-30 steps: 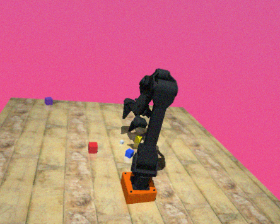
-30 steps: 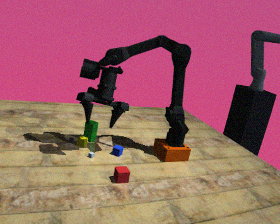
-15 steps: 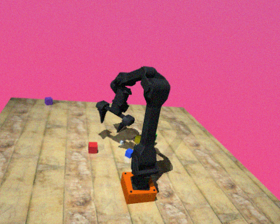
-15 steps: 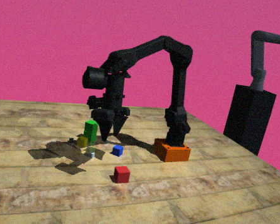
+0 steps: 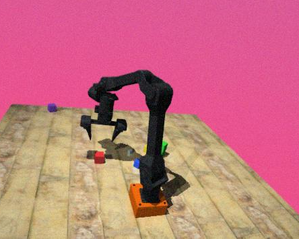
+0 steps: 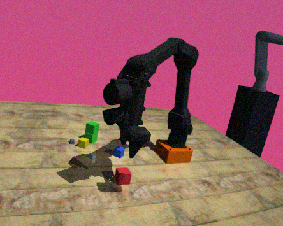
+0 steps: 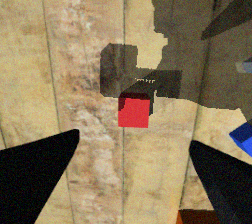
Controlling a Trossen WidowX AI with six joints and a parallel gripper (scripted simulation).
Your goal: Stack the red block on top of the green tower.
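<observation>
Right now my gripper tip is 90 mm above the red block. The rest, counted from my gripper tip: yellow block: 240 mm to the right, 100 mm ahead, 90 mm below; then small white cube: 150 mm to the right, 100 mm below, 80 mm ahead; then blue block: 170 mm to the right, 90 mm below, 30 mm behind.
</observation>
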